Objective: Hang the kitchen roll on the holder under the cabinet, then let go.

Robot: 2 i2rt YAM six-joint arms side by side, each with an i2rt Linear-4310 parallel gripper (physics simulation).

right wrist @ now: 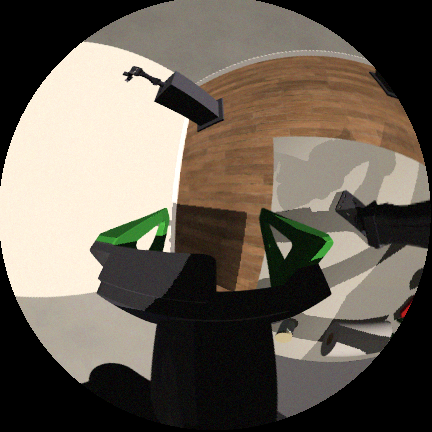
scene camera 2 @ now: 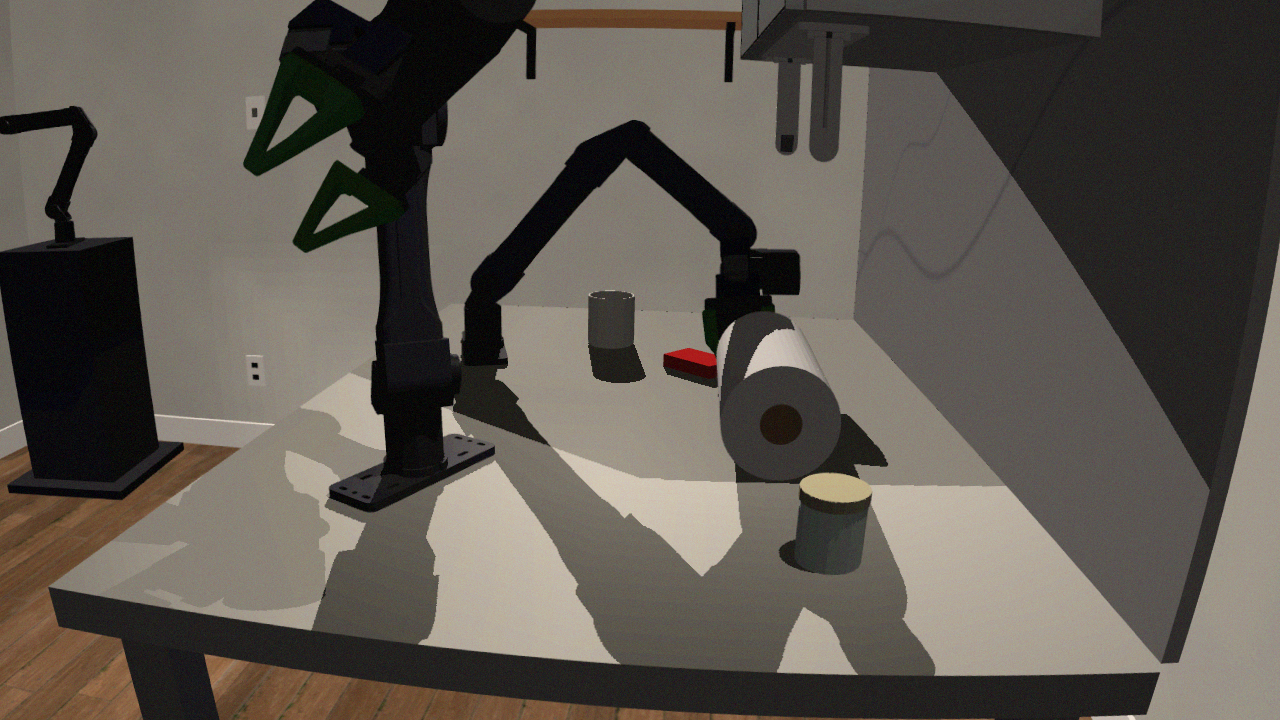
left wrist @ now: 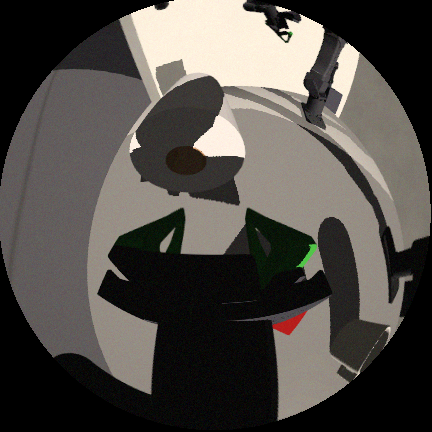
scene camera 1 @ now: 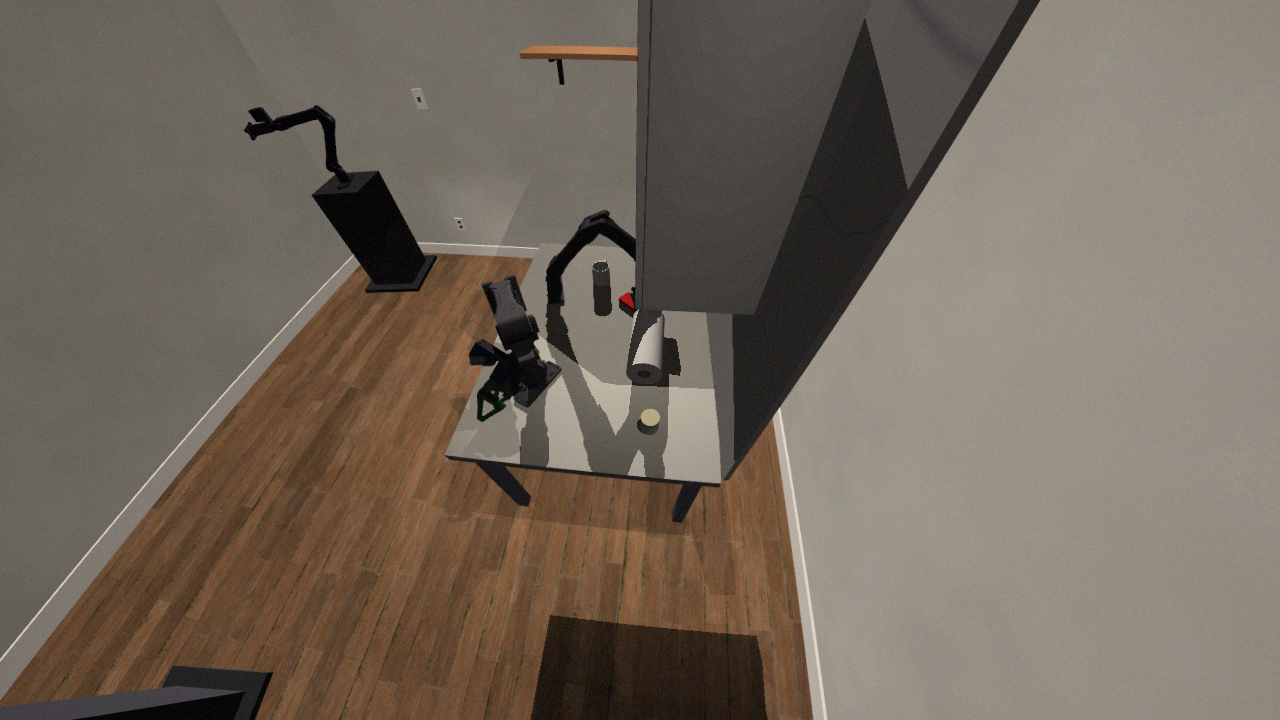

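The white kitchen roll lies on its side on the table, its brown core opening showing. The grey holder, two hanging arms, is under the cabinet and carries no roll. My left gripper is open and empty, low over the table at the roll's far end; in scene camera 2 its fingers are partly hidden behind the roll. My right gripper is open and empty, raised at the left in scene camera 2, well away from the roll.
A jar with a yellow lid stands near the roll's near end. A red block lies beside the left gripper. A grey cup stands farther left in scene camera 2. A tall panel borders the table's right side.
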